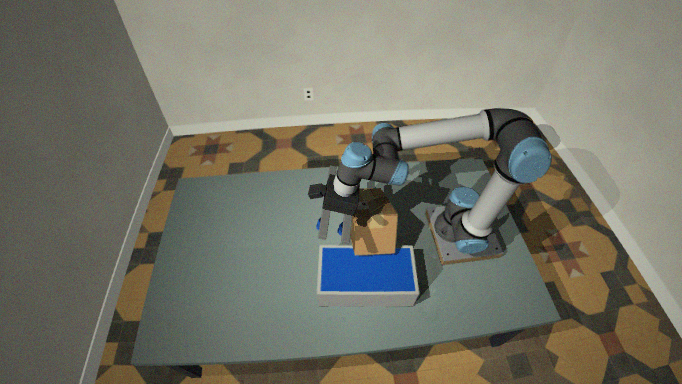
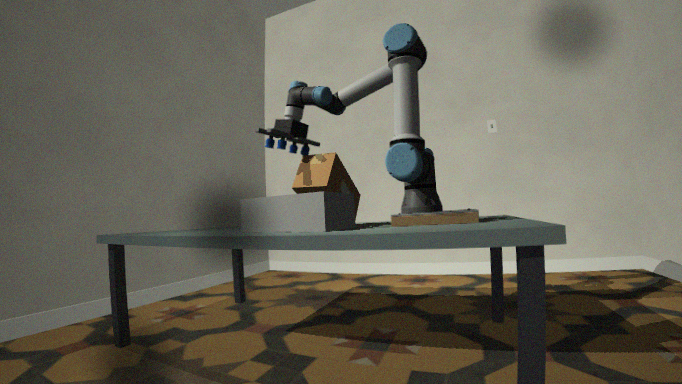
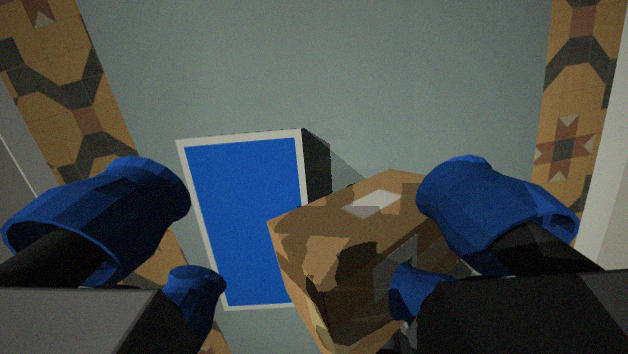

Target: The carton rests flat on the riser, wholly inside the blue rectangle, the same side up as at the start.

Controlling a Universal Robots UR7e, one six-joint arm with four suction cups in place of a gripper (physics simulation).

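Places are measured from the arm's base along level axes (x ahead, y left, z up), in metres.
Where they show: end effector, tool point: [image 2: 287, 150] [image 3: 306, 244]; arm's base, origin of the base link: [image 1: 451, 227] [image 2: 421, 212].
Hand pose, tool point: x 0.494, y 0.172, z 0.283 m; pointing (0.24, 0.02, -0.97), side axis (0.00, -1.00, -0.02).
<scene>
Things, the pixels of their top centre, and the offset from my tool point.
- pale grey riser, middle of its top: [image 3: 256, 235] [image 2: 296, 196] [image 1: 367, 268] dx -0.129, dy +0.098, dz -0.203 m
- blue rectangle, middle of its top: [image 3: 256, 235] [image 1: 367, 268] dx -0.129, dy +0.098, dz -0.203 m
The brown carton [image 1: 375, 237] [image 2: 317, 172] [image 3: 320, 220] is tilted at the riser's back edge. One end sticks up over the riser and the other slopes down behind it, where its lower part is hidden. The pale grey riser [image 1: 367, 299] [image 2: 282, 212] [image 3: 240, 138] stands on the table, with the blue rectangle [image 1: 367, 275] [image 3: 240, 215] on top. The carton overhangs part of the rectangle's back edge. My gripper [image 1: 331, 227] [image 2: 287, 146] [image 3: 305, 240] is open, with no carton hanging from its blue cups. It is tilted above the carton and partly to its left, one cup close above the carton's top.
The arm's base plate [image 1: 434, 232] [image 2: 435, 218] is on the table [image 1: 225, 300] [image 2: 450, 239] [image 3: 350, 75], right of the riser. The arm reaches over behind the carton. Walls stand at the left and back, beyond the table.
</scene>
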